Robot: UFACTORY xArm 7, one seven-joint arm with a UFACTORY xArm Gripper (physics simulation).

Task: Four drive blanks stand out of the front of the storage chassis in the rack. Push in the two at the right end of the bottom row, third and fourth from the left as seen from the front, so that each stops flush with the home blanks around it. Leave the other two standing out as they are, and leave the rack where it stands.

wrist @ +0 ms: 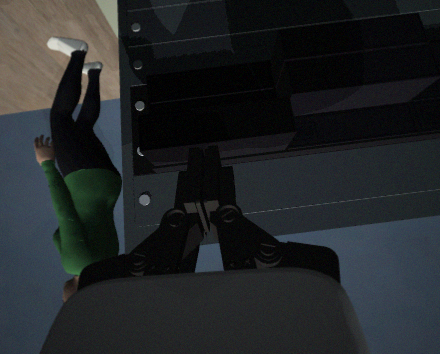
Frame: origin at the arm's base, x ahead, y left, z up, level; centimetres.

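Seen in the pictures: gripper, fingertip midpoint: (208, 164).
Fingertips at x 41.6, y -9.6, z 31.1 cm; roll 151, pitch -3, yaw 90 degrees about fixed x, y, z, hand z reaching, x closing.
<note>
Offsets run from my fingertips to a thing's middle. "*": to the spot under its first point.
My gripper (208, 164) is shut and empty, its two fingertips together. In the wrist view the tips overlap the lower edge of a wide, very dark block @[* dy +1.0, dx +1.7, dz -3.5 cm] (220, 120) at the left end of the chassis opening; whether they touch it is too dark to tell. A second dark block @[* dy +11.1, dx +2.6, dz -6.3 cm] (355, 67) stands to its right and higher in the view, with a faintly lit purplish lower face. Seams between single blanks are hard to make out, so I cannot tell which blanks stand out or are flush.
The dark rack front @[* dy +9.0, dx +7.4, dz +0.1 cm] (325, 172) surrounds the blocks, with round bolt heads (140, 105) (144, 199) down its left side. A person in a green top (92, 220) and dark trousers shows beyond the rack's left edge, over blue and wood-coloured floor.
</note>
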